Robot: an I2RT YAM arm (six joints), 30 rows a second.
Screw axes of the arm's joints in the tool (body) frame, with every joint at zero. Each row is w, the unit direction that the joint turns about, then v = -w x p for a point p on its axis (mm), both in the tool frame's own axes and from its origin. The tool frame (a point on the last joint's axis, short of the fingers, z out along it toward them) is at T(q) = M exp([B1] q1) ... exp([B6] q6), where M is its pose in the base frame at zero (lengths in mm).
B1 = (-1, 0, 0, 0.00, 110.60, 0.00)
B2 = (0, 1, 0, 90.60, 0.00, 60.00)
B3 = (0, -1, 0, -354.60, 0.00, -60.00)
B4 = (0, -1, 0, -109.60, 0.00, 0.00)
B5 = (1, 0, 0, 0.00, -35.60, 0.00)
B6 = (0, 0, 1, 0.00, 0.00, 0.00)
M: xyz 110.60 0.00 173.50 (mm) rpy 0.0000 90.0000 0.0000 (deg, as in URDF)
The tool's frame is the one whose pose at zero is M.
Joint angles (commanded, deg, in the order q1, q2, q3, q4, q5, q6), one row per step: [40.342, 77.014, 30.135, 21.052, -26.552, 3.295]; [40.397, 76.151, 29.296, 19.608, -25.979, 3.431]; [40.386, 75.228, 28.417, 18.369, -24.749, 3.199]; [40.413, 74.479, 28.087, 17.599, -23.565, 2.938]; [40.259, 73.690, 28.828, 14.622, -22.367, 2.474]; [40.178, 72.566, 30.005, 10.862, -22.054, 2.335]
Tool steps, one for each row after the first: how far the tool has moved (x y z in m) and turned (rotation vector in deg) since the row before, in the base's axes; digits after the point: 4 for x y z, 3 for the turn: [-0.0037, -0.0032, -0.0033, -1.071, 1.033, -0.512]; [-0.0031, -0.0036, -0.0030, -1.289, 0.342, -1.001]; [-0.0015, -0.0020, -0.0001, -0.749, -0.317, -0.898]; [0.0001, -0.0017, 0.0022, -1.553, 0.342, -0.986]; [-0.0006, -0.0012, 0.0049, -1.115, 0.899, -0.283]
